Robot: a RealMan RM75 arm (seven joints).
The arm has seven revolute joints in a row. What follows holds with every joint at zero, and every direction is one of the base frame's.
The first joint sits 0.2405 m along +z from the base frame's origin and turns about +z.
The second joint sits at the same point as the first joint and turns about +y.
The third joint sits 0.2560 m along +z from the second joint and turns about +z.
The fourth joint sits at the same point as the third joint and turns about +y.
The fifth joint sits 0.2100 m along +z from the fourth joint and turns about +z.
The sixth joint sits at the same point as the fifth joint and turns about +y.
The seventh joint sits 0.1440 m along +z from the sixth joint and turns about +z.
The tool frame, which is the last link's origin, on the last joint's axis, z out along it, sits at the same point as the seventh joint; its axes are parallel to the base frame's.
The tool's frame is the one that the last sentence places.
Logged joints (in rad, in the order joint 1, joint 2, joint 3, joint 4, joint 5, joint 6, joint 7), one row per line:
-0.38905 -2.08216 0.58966 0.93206 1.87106 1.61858 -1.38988
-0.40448 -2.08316 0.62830 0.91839 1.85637 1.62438 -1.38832
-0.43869 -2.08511 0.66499 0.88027 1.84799 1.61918 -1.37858
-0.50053 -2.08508 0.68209 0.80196 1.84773 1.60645 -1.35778
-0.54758 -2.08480 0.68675 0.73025 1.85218 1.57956 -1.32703
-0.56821 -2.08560 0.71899 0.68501 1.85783 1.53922 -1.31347
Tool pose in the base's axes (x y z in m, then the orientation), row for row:
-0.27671 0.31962 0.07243 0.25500 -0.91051 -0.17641 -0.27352
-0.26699 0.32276 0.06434 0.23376 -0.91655 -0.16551 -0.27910
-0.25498 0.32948 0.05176 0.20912 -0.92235 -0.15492 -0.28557
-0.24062 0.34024 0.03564 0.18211 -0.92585 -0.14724 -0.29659
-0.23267 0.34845 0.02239 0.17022 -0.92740 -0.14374 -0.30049
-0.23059 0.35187 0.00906 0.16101 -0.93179 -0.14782 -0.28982
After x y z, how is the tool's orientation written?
As a quaternion, w x y z.
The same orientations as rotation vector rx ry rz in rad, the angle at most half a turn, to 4 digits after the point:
-2.4727 -0.4791 -0.7428
-2.5166 -0.4545 -0.7663
-2.5657 -0.4309 -0.7944
-2.6132 -0.4156 -0.8371
-2.6347 -0.4084 -0.8537
-2.6606 -0.4221 -0.8276

